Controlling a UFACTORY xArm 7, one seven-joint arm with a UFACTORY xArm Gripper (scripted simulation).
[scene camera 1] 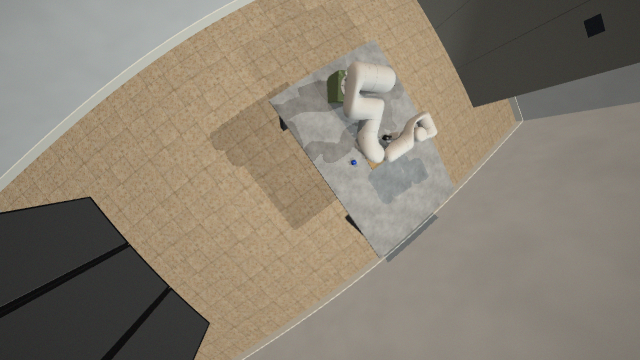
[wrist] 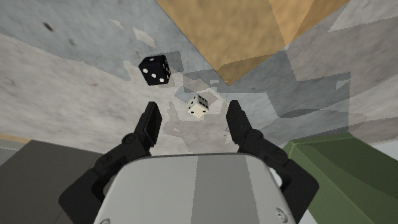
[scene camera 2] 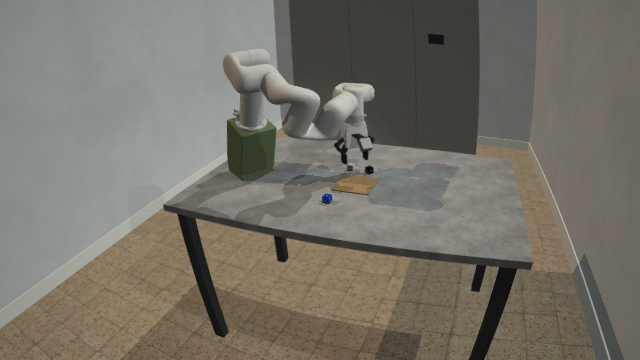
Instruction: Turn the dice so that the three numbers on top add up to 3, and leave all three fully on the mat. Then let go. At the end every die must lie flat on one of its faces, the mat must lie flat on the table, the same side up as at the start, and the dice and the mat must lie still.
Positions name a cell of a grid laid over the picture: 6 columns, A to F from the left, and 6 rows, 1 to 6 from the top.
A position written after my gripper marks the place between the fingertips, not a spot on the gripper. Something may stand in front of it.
I see my gripper (scene camera 2: D3) and a black die (wrist: C2).
My gripper shows as well in the wrist view (wrist: C3).
